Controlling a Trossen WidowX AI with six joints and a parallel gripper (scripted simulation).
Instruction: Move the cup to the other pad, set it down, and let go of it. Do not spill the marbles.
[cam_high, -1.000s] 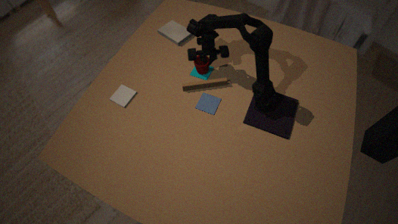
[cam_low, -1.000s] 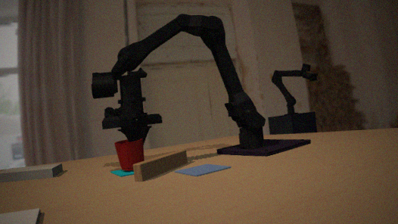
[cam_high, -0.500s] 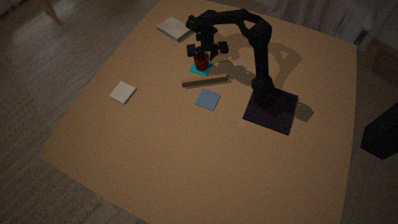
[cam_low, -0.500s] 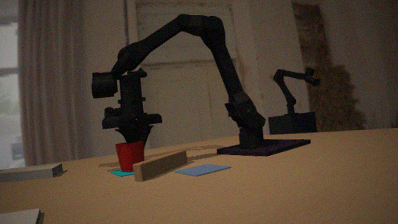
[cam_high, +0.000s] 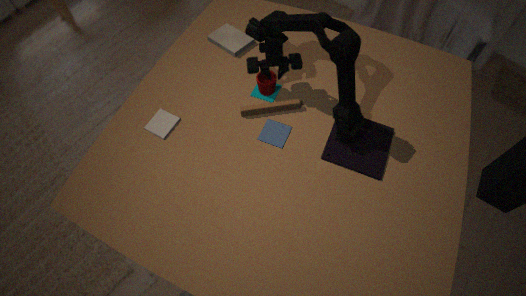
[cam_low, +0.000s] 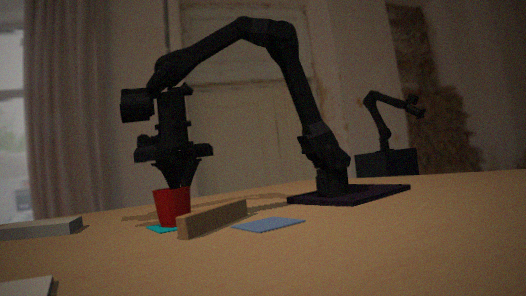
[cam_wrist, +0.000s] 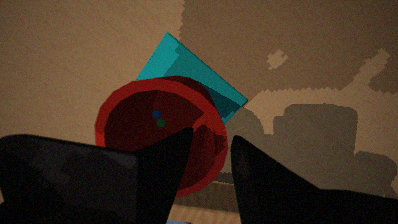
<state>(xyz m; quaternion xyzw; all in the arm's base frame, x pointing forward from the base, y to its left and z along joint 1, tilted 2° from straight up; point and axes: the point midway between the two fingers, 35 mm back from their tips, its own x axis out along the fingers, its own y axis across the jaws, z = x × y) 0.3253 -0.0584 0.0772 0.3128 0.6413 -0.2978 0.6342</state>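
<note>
The red cup lies 2 cm ahead of my gripper tip, 2 cm to the left of it and 2 cm below it. From my gripper tip the other things lie so: wooden bar: 4 cm behind, 9 cm to the left, 5 cm below; then light blue pad: 11 cm behind, 17 cm to the left, 7 cm below; then white tile: 27 cm ahead, 35 cm to the left, 5 cm below.
</note>
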